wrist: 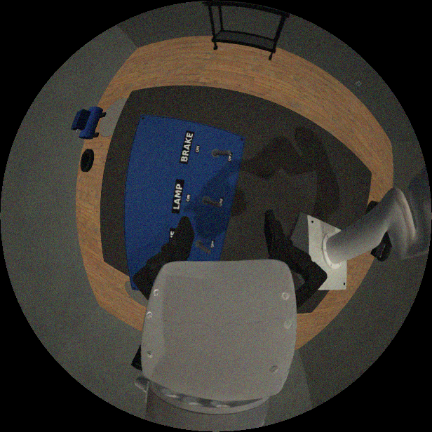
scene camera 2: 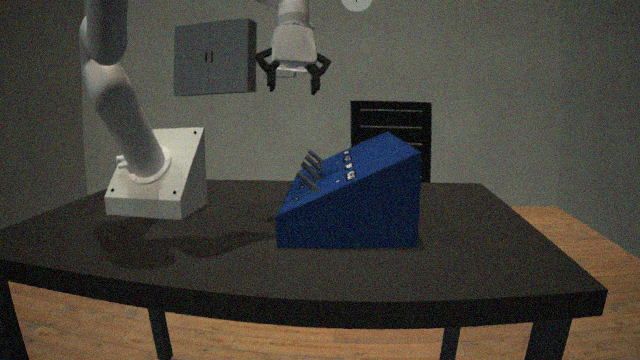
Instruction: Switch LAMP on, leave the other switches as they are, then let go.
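Where they show: gripper, fingertip midpoint: point(scene camera 2: 293, 90); arm's base at its link origin: point(scene camera 2: 150, 165).
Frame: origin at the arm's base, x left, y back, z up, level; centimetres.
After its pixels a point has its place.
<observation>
A blue sloped switch box point(scene camera 2: 372, 205) {x -26.5, y -52.5, z -3.5 cm} point(wrist: 150, 200) stands on the table. In the wrist view the LAMP label point(wrist: 178, 196) is at the panel's middle, and the LAMP lever point(wrist: 212, 202) leans toward its OFF mark, away from the label. The BRAKE lever point(wrist: 221, 153) also leans to its OFF side. A third lever point(wrist: 203, 246) leans the same way; its label is partly hidden by a finger. In the scene view the grey levers stick out up-left; their labels are too small to read. My gripper point(scene camera 2: 293, 91) {x -8.0, y -37.7, z 16.8 cm} point(wrist: 226, 222) is open and empty, high above the box's lever side, touching nothing.
The dark table point(scene camera 2: 350, 275) {x -39.0, y -48.2, z -11.5 cm} bears the arm's white sloped base point(scene camera 2: 192, 175) {x -0.7, y -12.1, z -2.4 cm} point(wrist: 340, 277) beside the box's low edge. A grey cabinet point(scene camera 2: 215, 57) hangs on the back wall. A black drawer unit point(scene camera 2: 425, 120) stands behind the table. A black cart point(wrist: 245, 42) shows at the wrist view's top.
</observation>
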